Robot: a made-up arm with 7 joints. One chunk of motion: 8 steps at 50 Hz.
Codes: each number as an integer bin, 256 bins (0 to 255) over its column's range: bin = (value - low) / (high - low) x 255, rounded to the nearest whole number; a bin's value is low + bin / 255 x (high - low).
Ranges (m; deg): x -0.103..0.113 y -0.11..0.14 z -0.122..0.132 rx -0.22..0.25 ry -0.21..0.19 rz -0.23..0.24
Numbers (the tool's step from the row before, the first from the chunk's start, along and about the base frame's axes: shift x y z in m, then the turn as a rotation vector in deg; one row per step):
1: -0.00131 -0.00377 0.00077 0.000 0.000 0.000
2: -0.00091 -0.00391 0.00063 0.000 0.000 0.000
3: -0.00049 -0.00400 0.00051 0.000 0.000 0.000
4: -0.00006 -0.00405 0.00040 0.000 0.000 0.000
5: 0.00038 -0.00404 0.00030 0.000 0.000 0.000
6: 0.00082 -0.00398 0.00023 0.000 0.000 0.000
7: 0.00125 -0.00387 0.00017 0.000 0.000 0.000
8: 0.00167 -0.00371 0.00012 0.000 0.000 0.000
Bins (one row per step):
1: 120 108 123 119 134 125
2: 121 108 123 119 134 125
3: 121 108 123 119 134 125
4: 122 108 123 119 134 125
5: 122 108 123 119 134 125
6: 123 108 123 119 134 125
7: 123 108 123 119 134 125
8: 124 108 123 119 134 125

